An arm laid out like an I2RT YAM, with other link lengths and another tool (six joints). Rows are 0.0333 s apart.
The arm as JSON. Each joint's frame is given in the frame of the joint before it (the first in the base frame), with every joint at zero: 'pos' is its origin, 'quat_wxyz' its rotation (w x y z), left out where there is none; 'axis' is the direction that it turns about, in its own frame. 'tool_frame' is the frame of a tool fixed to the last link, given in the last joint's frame.
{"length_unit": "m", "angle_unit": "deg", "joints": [
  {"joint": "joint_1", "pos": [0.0, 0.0, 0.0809], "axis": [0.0, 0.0, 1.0]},
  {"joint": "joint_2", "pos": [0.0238, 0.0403, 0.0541], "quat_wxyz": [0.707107, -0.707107, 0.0, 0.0], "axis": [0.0, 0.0, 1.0]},
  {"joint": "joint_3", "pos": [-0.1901, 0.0, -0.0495], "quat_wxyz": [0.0, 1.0, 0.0, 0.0], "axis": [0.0, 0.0, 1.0]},
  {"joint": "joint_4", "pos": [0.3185, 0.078, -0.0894], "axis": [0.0, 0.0, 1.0]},
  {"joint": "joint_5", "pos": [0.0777, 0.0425, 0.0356], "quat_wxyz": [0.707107, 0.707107, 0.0, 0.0], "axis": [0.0, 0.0, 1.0]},
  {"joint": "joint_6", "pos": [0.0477, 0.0, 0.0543], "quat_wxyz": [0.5, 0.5, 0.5, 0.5], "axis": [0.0, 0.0, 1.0]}
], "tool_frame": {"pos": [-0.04, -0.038, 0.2], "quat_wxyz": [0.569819, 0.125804, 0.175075, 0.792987]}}
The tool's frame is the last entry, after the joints.
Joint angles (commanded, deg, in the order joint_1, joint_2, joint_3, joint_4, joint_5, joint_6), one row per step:
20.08, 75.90, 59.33, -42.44, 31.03, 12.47
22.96, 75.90, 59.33, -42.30, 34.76, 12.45
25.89, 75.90, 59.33, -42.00, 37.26, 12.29
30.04, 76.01, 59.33, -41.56, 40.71, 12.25
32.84, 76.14, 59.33, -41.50, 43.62, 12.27
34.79, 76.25, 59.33, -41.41, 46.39, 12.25
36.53, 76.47, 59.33, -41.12, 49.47, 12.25
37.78, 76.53, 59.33, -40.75, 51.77, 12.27
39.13, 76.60, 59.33, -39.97, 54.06, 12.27
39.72, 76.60, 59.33, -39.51, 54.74, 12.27
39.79, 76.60, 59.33, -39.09, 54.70, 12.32
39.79, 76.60, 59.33, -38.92, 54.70, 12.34
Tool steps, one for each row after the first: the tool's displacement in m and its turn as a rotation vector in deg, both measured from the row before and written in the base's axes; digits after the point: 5 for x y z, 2 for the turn. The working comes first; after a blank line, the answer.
Tool pose at each row, in the base's axes (x y z in m, rotation vector in deg; the steps are taken from these numbers as rounded here):
0.48115, 0.11557, 0.05858, 35.02, 132.21, -48.09
0.47762, 0.12495, 0.06507, 32.96, 129.53, -50.21
0.47335, 0.14004, 0.07042, 30.40, 127.63, -50.90
0.46617, 0.16164, 0.07765, 27.09, 124.94, -51.55
0.46023, 0.17347, 0.08299, 25.09, 122.71, -52.58
0.45649, 0.17914, 0.08868, 24.02, 120.48, -53.82
0.45391, 0.18254, 0.09526, 23.43, 117.90, -55.23
0.45240, 0.18519, 0.10173, 23.27, 115.85, -55.99
0.45136, 0.18963, 0.10945, 23.29, 113.67, -56.28
0.45092, 0.19293, 0.11258, 23.28, 112.95, -56.01
0.45173, 0.19448, 0.11371, 23.53, 112.84, -55.53
0.45216, 0.19483, 0.11422, 23.67, 112.79, -55.36

-0.00353, 0.00938, 0.00649, -2.93, -1.29, 0.97
-0.00427, 0.01509, 0.00535, -1.92, -1.10, 1.74
-0.00718, 0.02160, 0.00723, -2.47, -1.66, 2.37
-0.00594, 0.01183, 0.00534, -2.14, -1.24, 1.25
-0.00374, 0.00567, 0.00569, -1.99, -1.28, 0.51
-0.00258, 0.00340, 0.00658, -2.09, -1.58, 0.12
-0.00151, 0.00265, 0.00647, -1.35, -1.44, 0.03
-0.00104, 0.00444, 0.00772, -1.07, -1.76, 0.12
-0.00044, 0.00330, 0.00313, -0.15, -0.72, 0.22
0.00081, 0.00155, 0.00113, 0.33, -0.33, 0.07
0.00043, 0.00035, 0.00051, 0.13, -0.14, -0.01

